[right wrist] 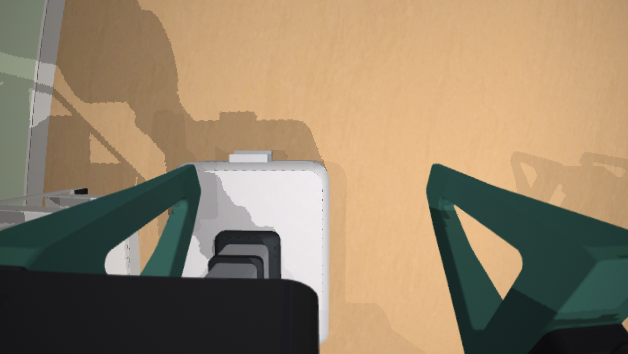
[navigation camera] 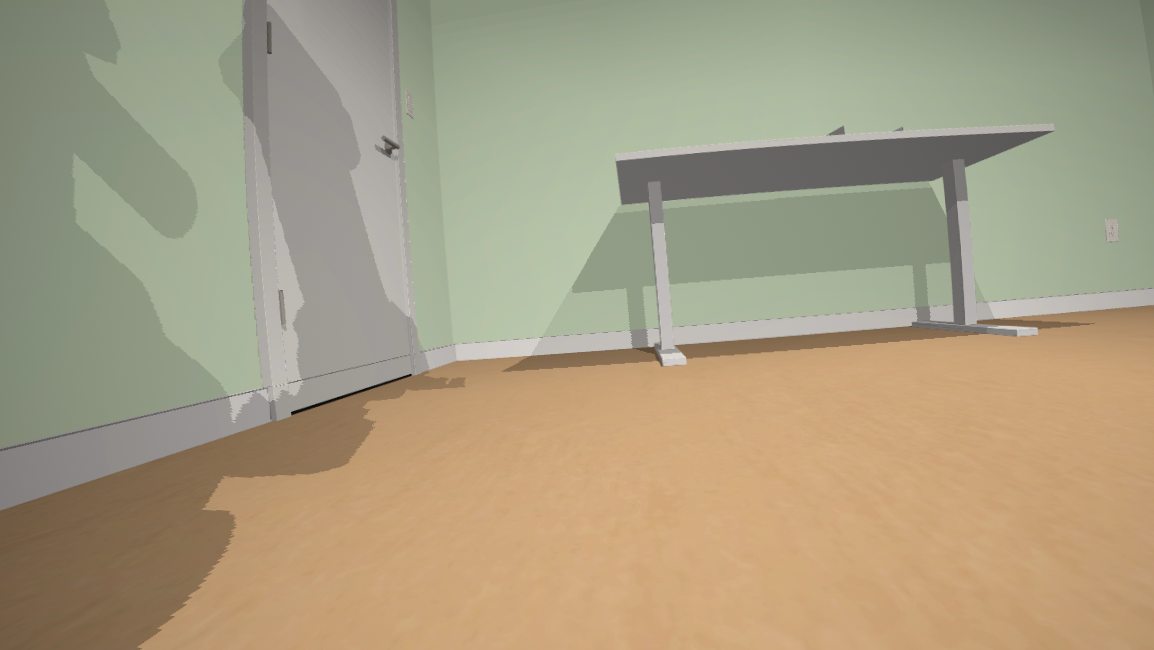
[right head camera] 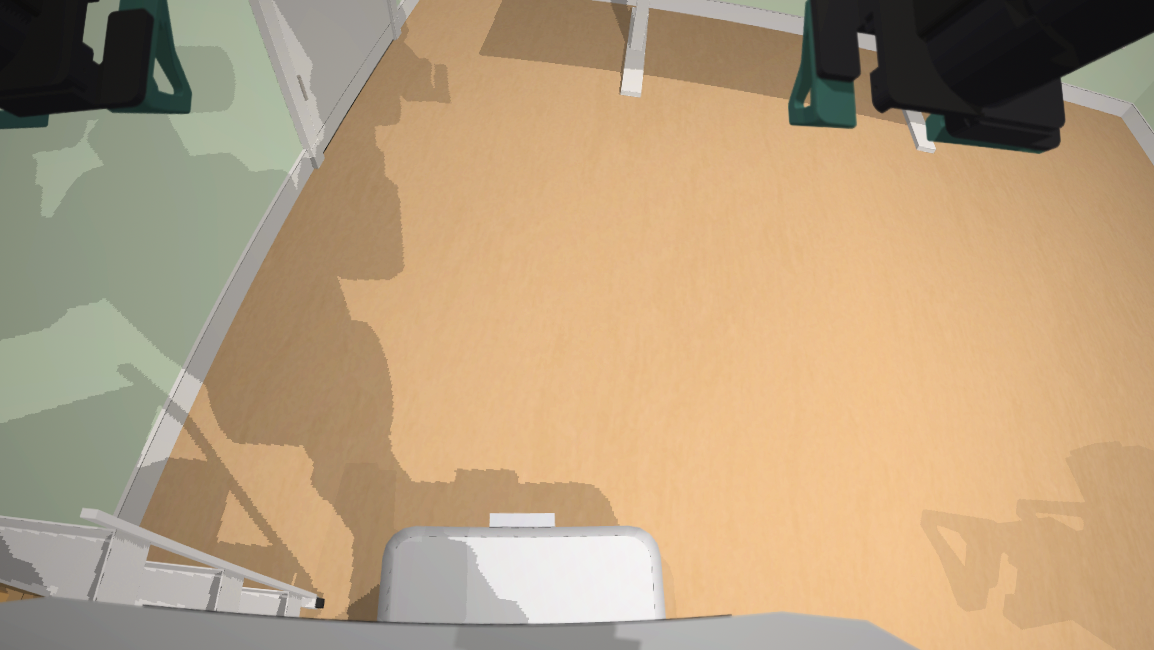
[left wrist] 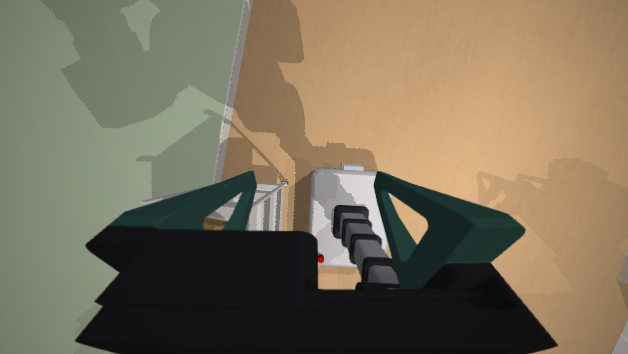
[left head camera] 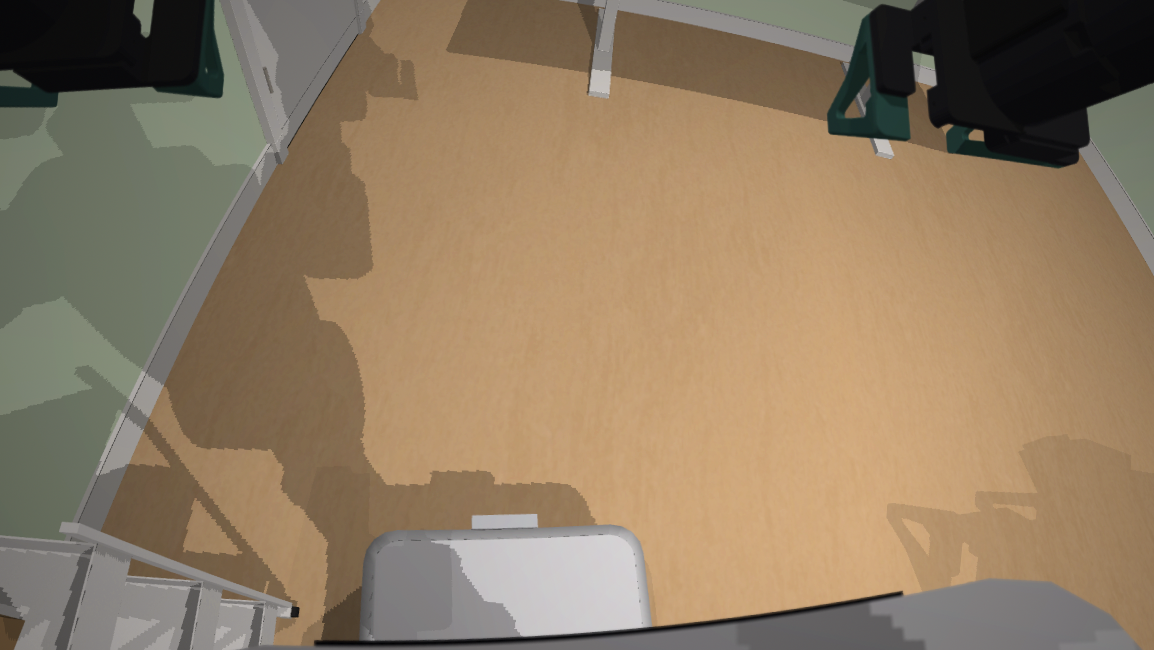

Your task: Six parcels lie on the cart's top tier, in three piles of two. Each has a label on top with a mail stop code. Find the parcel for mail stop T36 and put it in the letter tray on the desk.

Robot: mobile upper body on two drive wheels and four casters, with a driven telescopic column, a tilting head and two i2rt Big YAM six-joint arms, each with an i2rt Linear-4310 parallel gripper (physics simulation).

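Frame: origin at the left arm's base, x ahead, y left, z up, level; metres.
Seen in the pictures: left gripper, between the fingertips: (right head camera: 116, 109) (left wrist: 315, 177) (left head camera: 136, 90); right gripper, between the fingertips: (right wrist: 313, 177) (right head camera: 862, 122) (left head camera: 891, 133).
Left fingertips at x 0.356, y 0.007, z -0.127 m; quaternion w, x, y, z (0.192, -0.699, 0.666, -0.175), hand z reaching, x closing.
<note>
A point is followed by its place in that frame.
The grey cart (left head camera: 177, 569) @(z -0.712, x 0.194, y 0.215 m) (right head camera: 201, 557) @(z -0.722, x 0.196, y 0.214 m) (left wrist: 271, 215) @(z -0.836, x 0.074, y 0.227 m) shows in part at the lower left of both head views and behind a finger in the left wrist view. No parcel or label can be made out; a small brown patch shows through the left gripper's finger in the left wrist view, too little to identify. The desk (navigation camera: 767, 165) @(z -0.581, x 2.124, y -1.060 m) stands against the far wall in the navigation view. Small grey pieces stick up above its top; whether they are the letter tray I cannot tell. My left gripper (left head camera: 121, 92) @(z -0.127, x 0.356, y 0.007 m) (right head camera: 96, 114) @(z -0.127, x 0.356, y 0.007 m) (left wrist: 315, 177) @(z -0.127, x 0.356, y 0.007 m) and right gripper (left head camera: 932, 143) (right head camera: 900, 130) @(z -0.128, x 0.355, y -0.447 m) (right wrist: 314, 167) @(z -0.128, x 0.355, y -0.447 m) are open and empty, high above the floor.
My white base (left head camera: 565, 573) @(z -1.016, x 0.231, y -0.331 m) (right head camera: 581, 573) @(z -1.016, x 0.230, y -0.333 m) (right wrist: 295, 200) @(z -1.016, x 0.204, y -0.378 m) is at the bottom, with the cart to its left in the head views. A grey door (navigation camera: 331, 242) @(z -0.784, x 1.884, y 0.463 m) and green wall (navigation camera: 145, 322) @(z -1.010, x 1.247, y 0.587 m) stand at the left. A desk leg (left head camera: 600, 76) (right head camera: 633, 76) (navigation camera: 662, 282) @(z -0.984, x 2.288, y -0.655 m) reaches the floor ahead.
</note>
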